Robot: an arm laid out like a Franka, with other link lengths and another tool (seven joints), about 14 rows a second.
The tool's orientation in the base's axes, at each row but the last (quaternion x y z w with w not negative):
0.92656, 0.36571, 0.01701, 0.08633
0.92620, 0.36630, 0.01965, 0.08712
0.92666, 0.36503, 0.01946, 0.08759
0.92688, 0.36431, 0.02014, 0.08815
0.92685, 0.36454, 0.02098, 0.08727
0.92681, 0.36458, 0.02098, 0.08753
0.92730, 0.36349, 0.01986, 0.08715
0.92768, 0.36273, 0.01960, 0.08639
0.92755, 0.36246, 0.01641, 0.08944
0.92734, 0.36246, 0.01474, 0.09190
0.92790, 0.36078, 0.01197, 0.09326
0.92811, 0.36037, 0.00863, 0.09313
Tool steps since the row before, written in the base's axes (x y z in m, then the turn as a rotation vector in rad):
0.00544, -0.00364, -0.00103, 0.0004, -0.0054, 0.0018
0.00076, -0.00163, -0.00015, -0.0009, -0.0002, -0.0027
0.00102, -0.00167, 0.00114, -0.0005, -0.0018, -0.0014
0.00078, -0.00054, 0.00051, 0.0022, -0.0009, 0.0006
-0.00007, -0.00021, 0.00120, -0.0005, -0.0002, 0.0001
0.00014, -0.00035, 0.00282, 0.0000, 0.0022, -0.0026
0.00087, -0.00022, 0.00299, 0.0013, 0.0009, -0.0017
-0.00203, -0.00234, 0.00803, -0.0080, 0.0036, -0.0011
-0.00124, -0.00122, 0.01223, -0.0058, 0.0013, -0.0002
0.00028, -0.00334, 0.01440, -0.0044, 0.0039, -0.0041
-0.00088, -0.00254, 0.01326, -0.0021, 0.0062, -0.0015
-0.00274, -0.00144, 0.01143, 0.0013, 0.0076, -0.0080
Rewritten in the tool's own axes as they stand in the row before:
0.00154, 0.00611, 0.00207, -0.0034, 0.0045, -0.0009
-0.00055, 0.00165, 0.00046, -0.0007, -0.0009, 0.0026
-0.00042, 0.00209, -0.00077, -0.0016, 0.0007, 0.0016
0.00019, 0.00100, -0.00034, 0.0010, 0.0022, -0.0002
-0.00022, 0.00032, -0.00116, -0.0005, -0.0002, -0.0001
-0.00021, 0.00085, -0.00271, 0.0016, -0.0020, 0.0022
0.00041, 0.00127, -0.00282, 0.0016, -0.0001, 0.0017
-0.00329, 0.00173, -0.00776, -0.0034, -0.0081, -0.0002
-0.00216, 0.00222, -0.01196, -0.0034, -0.0049, -0.0006
-0.00261, 0.00520, -0.01359, -0.0004, -0.0065, 0.0030
-0.00295, 0.00366, -0.01269, 0.0027, -0.0062, 0.0003
-0.00358, 0.00126, -0.01122, 0.0065, -0.0061, 0.0067

